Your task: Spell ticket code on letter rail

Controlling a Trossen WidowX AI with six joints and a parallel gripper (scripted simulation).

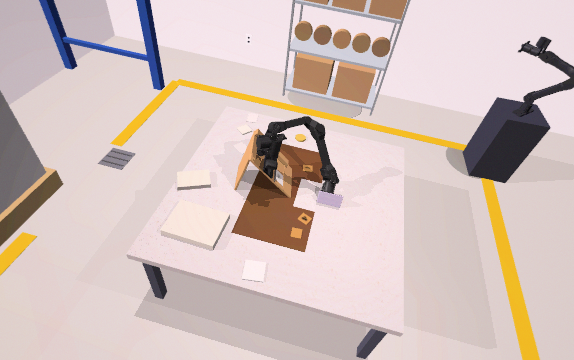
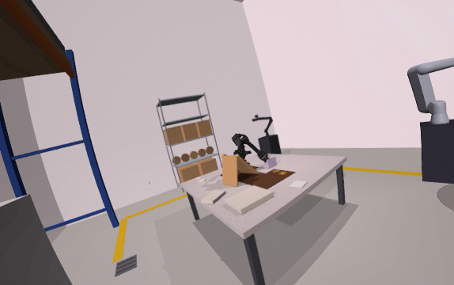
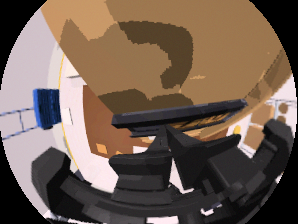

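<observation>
The ticket is 8 cm below my gripper tip, 6 cm behind it and 2 cm to the right of it. Round my gripper tip: tan letter tile 3 cm to the right, 1 cm ahead; then cream box 36 cm to the left, 29 cm ahead, 15 cm below; then brown mat 17 cm below, 14 cm behind, 2 cm to the right.
</observation>
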